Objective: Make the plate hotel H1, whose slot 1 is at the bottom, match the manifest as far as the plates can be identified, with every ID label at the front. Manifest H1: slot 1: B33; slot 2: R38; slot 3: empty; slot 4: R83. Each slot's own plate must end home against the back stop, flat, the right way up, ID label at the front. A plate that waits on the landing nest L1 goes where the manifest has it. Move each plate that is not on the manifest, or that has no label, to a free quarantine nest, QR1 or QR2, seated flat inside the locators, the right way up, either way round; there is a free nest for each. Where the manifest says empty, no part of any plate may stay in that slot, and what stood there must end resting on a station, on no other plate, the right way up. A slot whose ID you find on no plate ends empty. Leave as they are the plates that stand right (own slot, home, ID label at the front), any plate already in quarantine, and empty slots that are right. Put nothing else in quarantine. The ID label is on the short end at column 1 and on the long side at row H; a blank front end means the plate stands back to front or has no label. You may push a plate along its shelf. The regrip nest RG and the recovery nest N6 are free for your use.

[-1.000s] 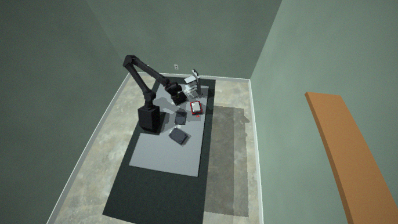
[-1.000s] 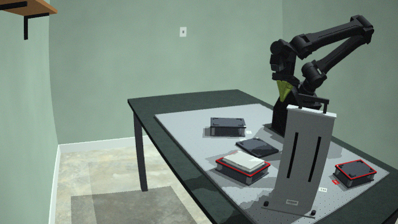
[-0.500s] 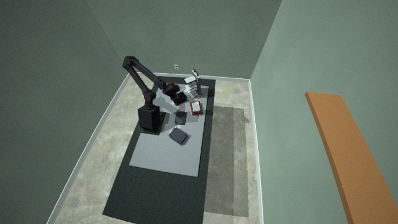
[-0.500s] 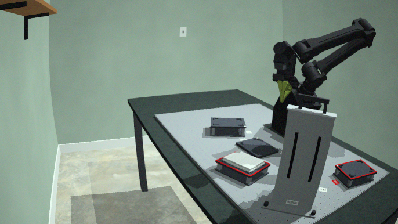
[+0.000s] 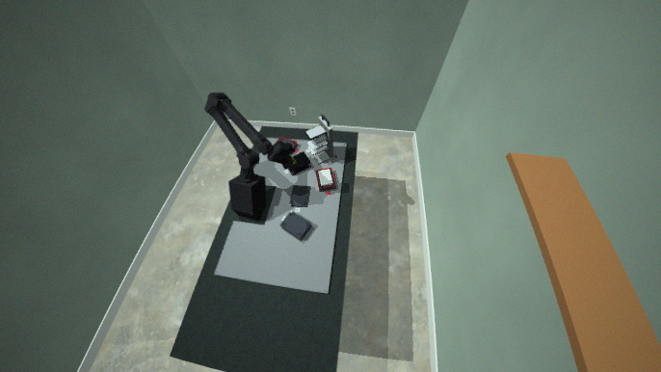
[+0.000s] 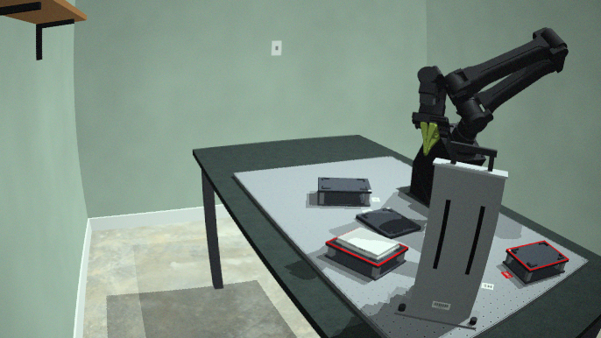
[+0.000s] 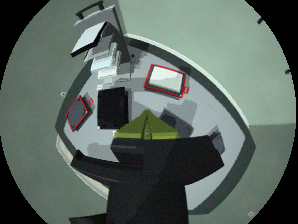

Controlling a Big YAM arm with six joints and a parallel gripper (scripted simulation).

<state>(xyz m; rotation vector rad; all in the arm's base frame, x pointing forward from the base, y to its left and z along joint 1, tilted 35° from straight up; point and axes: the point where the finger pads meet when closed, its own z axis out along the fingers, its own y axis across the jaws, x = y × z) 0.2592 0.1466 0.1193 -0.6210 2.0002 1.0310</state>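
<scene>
My gripper is now 27 cm to the right of the plate, 9 cm above it and 4 cm short of it. Also, from my hand: N6 label: 24 cm below, 21 cm to the right, 6 cm ahead; plate hotel H1: 33 cm to the left, 10 cm ahead, 9 cm below.
</scene>
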